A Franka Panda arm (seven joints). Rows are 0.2 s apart.
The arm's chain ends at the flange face. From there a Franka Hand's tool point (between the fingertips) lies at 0.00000 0.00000 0.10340 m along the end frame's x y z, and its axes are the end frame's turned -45 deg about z.
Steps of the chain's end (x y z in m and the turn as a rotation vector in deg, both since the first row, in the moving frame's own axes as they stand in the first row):
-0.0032 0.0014 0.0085 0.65 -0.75 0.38
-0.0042 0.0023 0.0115 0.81 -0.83 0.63
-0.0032 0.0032 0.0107 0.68 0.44 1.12
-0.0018 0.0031 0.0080 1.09 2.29 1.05
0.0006 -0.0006 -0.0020 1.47 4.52 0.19
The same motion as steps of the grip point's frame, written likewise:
-0.0034 -0.0031 0.0085 0.99 -0.07 0.38
-0.0046 -0.0034 0.0115 1.16 -0.01 0.63
-0.0031 -0.0003 0.0107 0.17 0.79 1.12
0.0008 0.0025 0.0079 -0.85 2.39 1.05
0.0085 0.0039 -0.0024 -2.16 4.24 0.19

